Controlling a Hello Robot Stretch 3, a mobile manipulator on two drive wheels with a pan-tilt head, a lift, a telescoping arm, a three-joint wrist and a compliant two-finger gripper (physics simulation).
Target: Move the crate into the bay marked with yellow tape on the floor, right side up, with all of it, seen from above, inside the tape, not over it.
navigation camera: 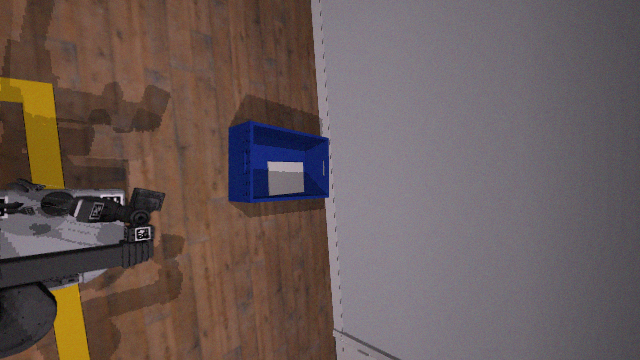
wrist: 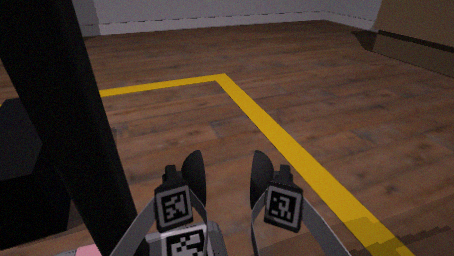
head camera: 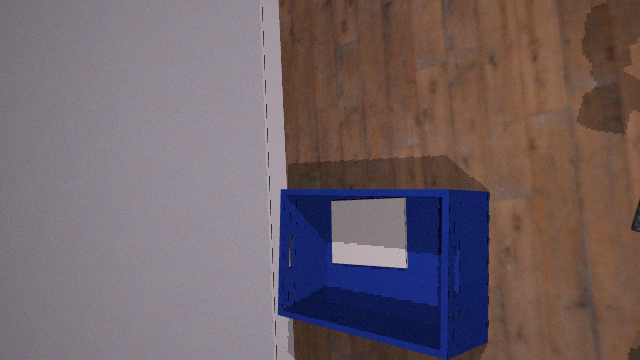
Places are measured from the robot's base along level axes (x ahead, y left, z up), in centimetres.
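Where they show: gripper, between the fingertips: (navigation camera: 3,194) (wrist: 227,169); robot's base, origin of its link: (navigation camera: 58,202).
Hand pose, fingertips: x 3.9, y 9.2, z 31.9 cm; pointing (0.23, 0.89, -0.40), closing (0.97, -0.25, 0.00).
Note:
Things, the pixels of their top centre, and the offset from my fingertips.
- blue crate, centre of its top: (head camera: 351,261) (navigation camera: 295,165) dx +13.8, dy -103.1, dz -9.8 cm
- pale rectangular thing, centre of its top: (head camera: 365,232) (navigation camera: 287,177) dx +7.2, dy -113.3, dz -28.9 cm
- black block, centre of its top: (wrist: 15,128) dx -37.2, dy +40.5, dz -15.7 cm
The blue crate (head camera: 385,287) (navigation camera: 260,155) stands on the floor with its open side up, one short end close to the wall in the head and navigation views. A pale rectangular thing (head camera: 369,222) (navigation camera: 285,180) shows inside it. Yellow tape (navigation camera: 45,150) (wrist: 280,137) marks the bay on the floor; it runs under the robot in the navigation view, and a corner of it shows in the wrist view. My gripper (wrist: 227,169) is open and empty above the floor, its fingers apart, away from the crate. The crate does not show in the wrist view.
A pale wall (head camera: 135,175) (navigation camera: 475,175) runs along the crate's far end. In the wrist view a black block (wrist: 20,142) stands at the left, partly behind the dark mast (wrist: 65,110), and a brown cabinet (wrist: 417,25) stands at the upper right.

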